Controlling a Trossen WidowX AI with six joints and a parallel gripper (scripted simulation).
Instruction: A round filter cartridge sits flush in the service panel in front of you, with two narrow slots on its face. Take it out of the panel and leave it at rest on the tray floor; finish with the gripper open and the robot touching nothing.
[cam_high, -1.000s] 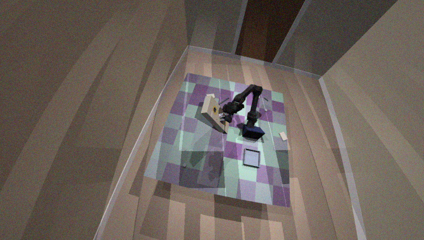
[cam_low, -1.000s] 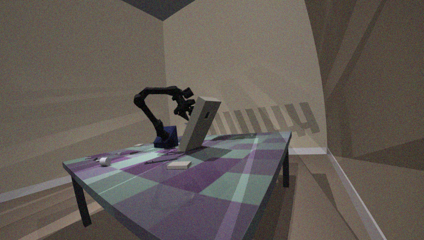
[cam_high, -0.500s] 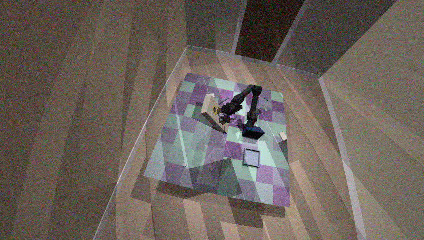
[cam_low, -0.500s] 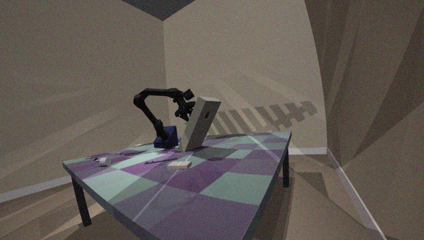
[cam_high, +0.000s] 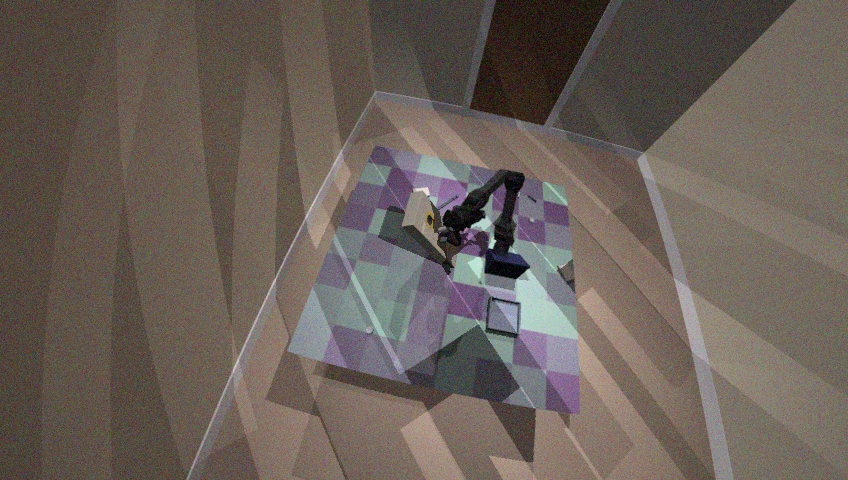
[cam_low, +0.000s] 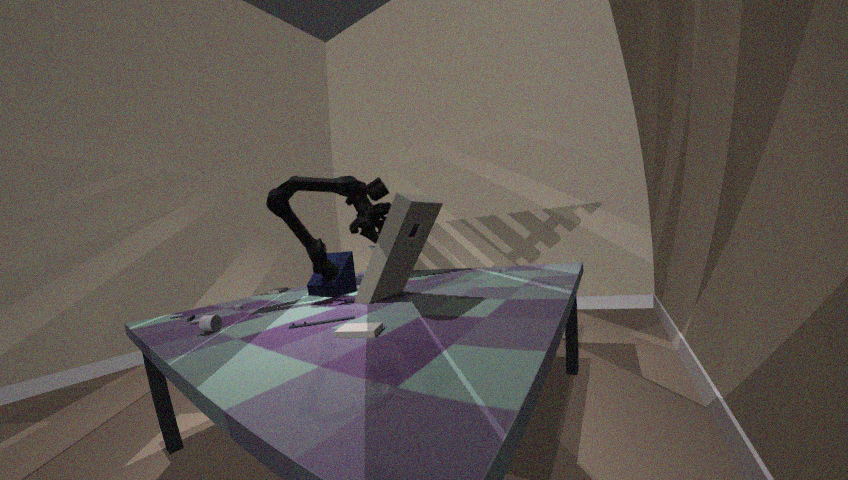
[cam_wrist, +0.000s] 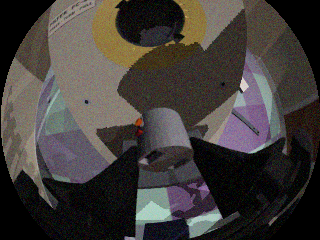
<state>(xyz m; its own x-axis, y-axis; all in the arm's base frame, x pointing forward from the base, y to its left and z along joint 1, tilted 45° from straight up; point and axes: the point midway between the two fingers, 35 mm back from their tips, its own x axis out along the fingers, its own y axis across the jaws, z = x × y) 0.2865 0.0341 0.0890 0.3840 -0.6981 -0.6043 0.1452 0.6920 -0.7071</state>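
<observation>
Now: the beige service panel 4 cm ahead of my gripper tip, 1 cm to the right of it and 2 cm below it. Round my gripper tip: round filter cartridge right at my gripper tip; grey square tray 31 cm behind, 33 cm to the left, 17 cm below.
</observation>
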